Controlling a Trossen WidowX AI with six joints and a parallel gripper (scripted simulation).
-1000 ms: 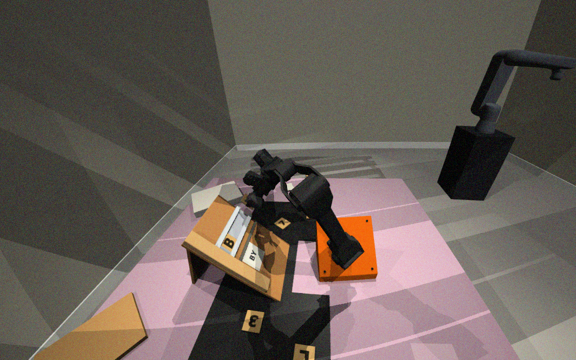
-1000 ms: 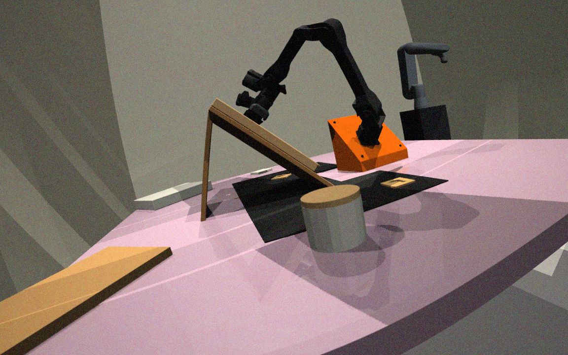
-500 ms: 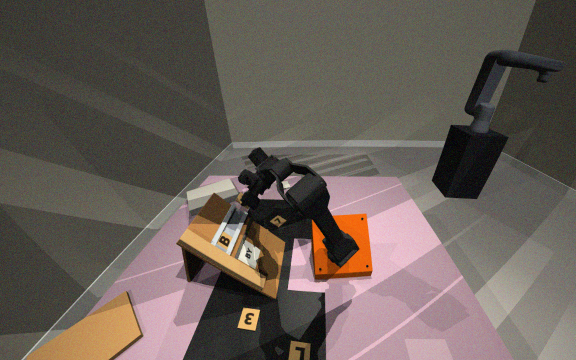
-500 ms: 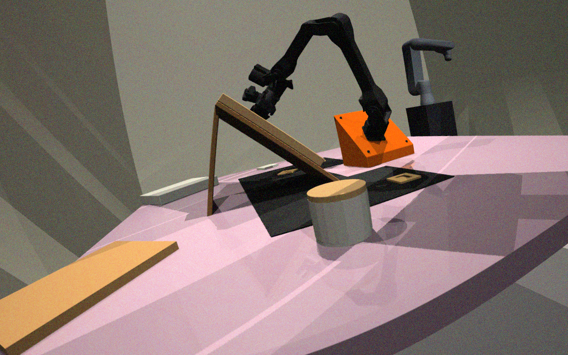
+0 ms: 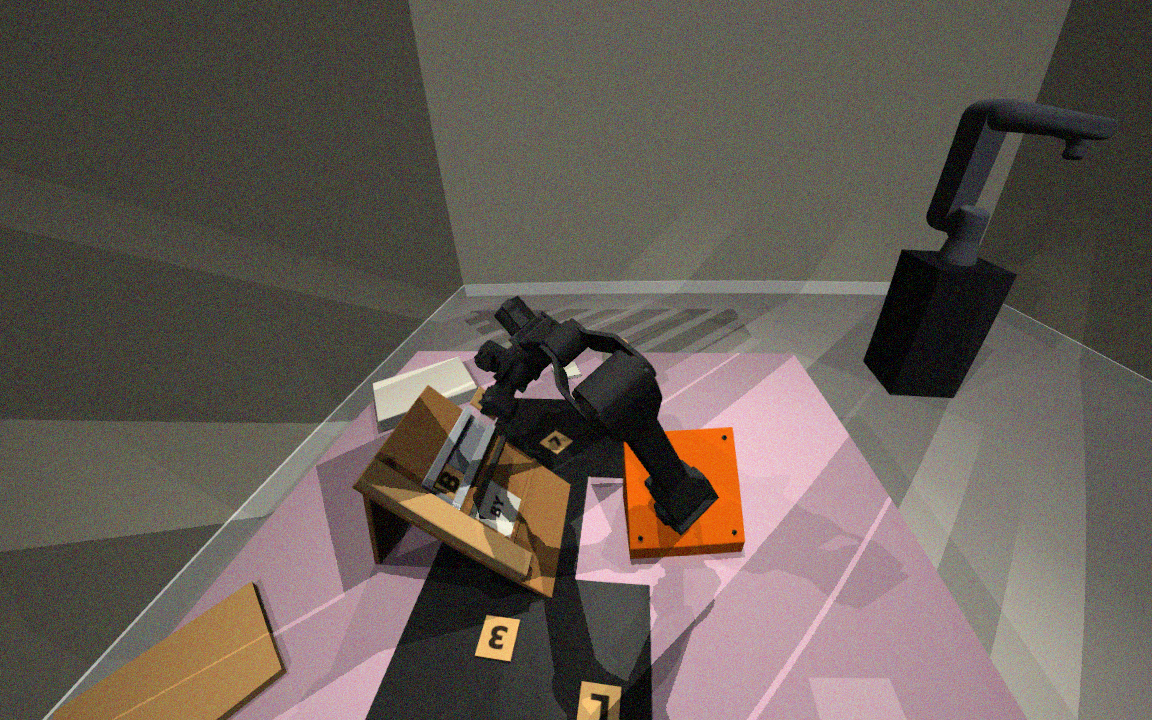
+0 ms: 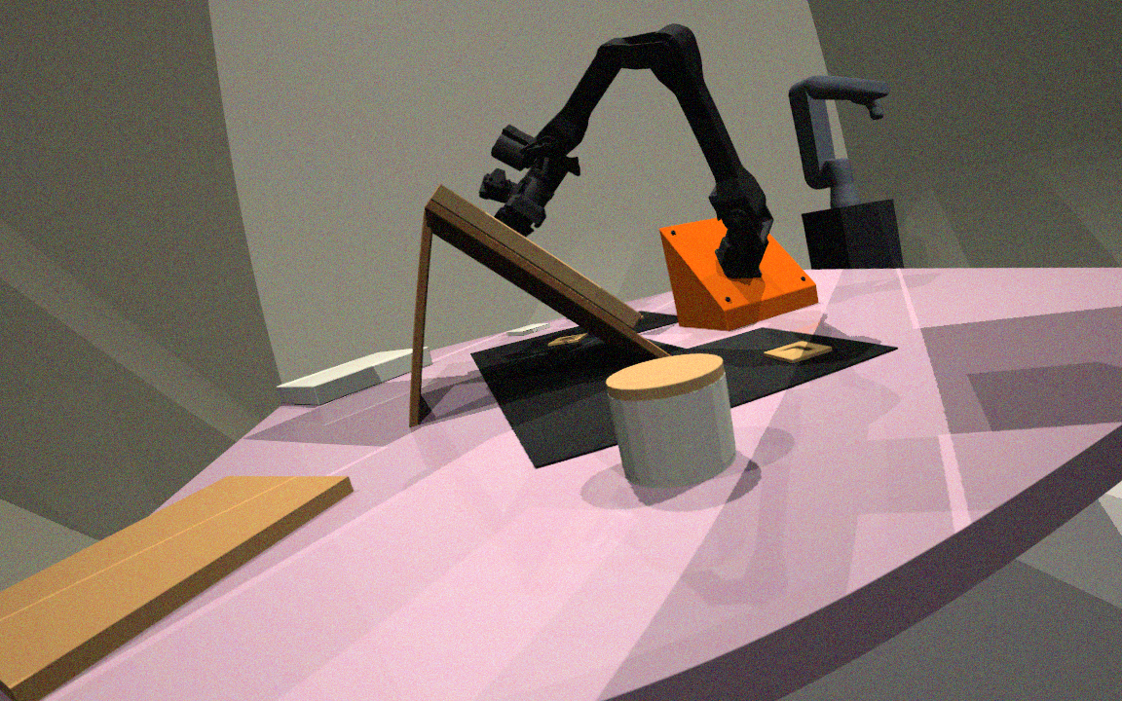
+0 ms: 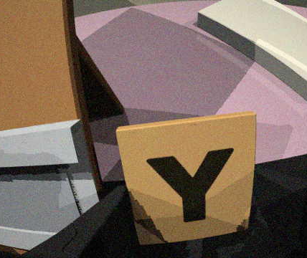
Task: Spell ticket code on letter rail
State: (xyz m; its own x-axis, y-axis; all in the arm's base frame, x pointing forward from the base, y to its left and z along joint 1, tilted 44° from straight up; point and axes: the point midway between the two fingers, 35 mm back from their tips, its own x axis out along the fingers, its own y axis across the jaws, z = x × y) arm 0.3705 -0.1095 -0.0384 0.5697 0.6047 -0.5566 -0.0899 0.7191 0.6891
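Right now my gripper tip is 20 cm to the right of the b tile and 2 cm past it. The rest, counted from my gripper tip: y tile (right at my gripper tip); white ticket (18 cm to the left, 8 cm behind, 7 cm below); 7 tile (17 cm below, 11 cm behind, 9 cm to the right).
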